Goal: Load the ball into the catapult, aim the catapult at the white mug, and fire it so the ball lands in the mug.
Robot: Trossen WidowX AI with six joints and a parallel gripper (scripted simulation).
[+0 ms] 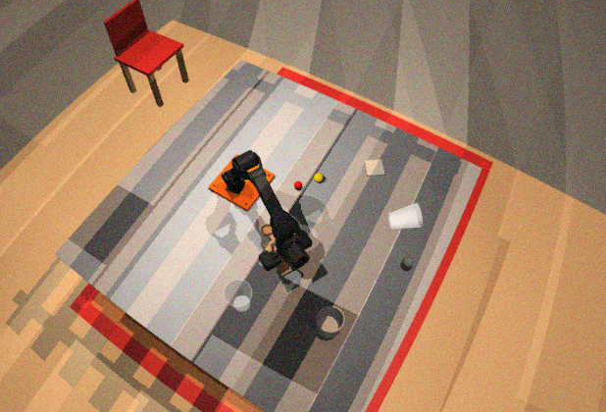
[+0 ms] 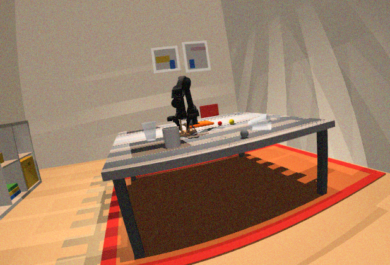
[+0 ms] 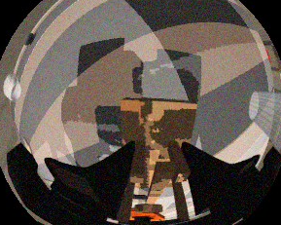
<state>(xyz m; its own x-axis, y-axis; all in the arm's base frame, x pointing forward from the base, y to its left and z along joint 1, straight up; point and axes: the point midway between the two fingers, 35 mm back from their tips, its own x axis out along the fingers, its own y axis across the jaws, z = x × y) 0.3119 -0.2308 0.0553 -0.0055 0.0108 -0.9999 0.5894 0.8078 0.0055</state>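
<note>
My gripper tip is 33 cm to the right of the red ball, 8 cm past it and 2 cm above it. From my gripper tip the other things lie so: yellow ball (39 cm to the left, 1 cm below, 1 cm behind); then wooden catapult (6 cm to the left, 5 cm behind, 2 cm above); then white mug (23 cm ahead, 17 cm to the right, 1 cm below).
</note>
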